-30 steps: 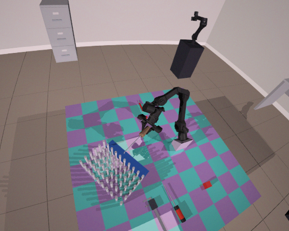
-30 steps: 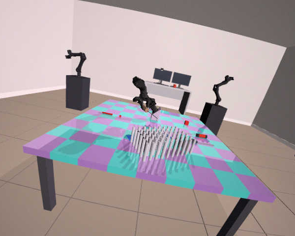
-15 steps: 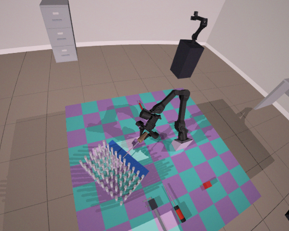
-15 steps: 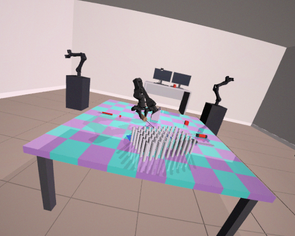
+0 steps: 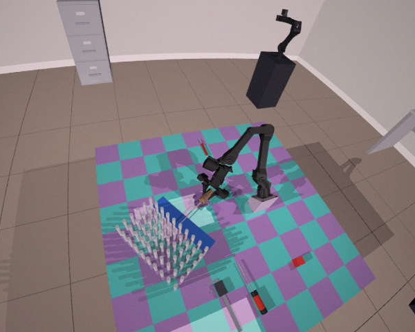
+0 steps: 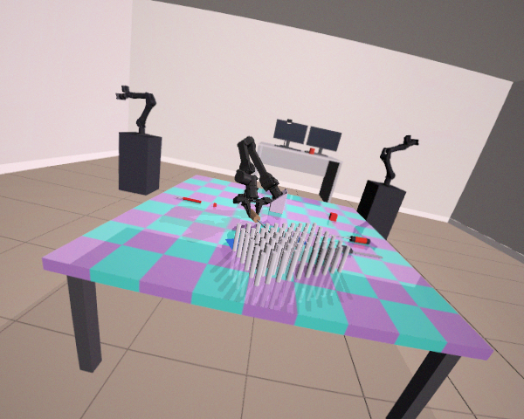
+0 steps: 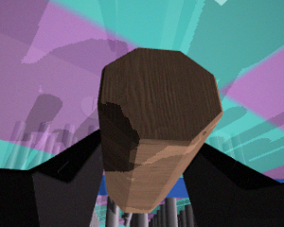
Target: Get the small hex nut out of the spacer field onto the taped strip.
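Now: the blue taped strip 16 cm ahead of my gripper tip, 9 cm to the left of it and 3 cm below it. From my gripper tip the other things lie so: tiny red cube 14 cm behind, 22 cm to the right, 2 cm below; then hex nut 31 cm ahead, 17 cm to the left, 3 cm below; then wooden-handled tool 9 cm ahead, 5 cm to the left.
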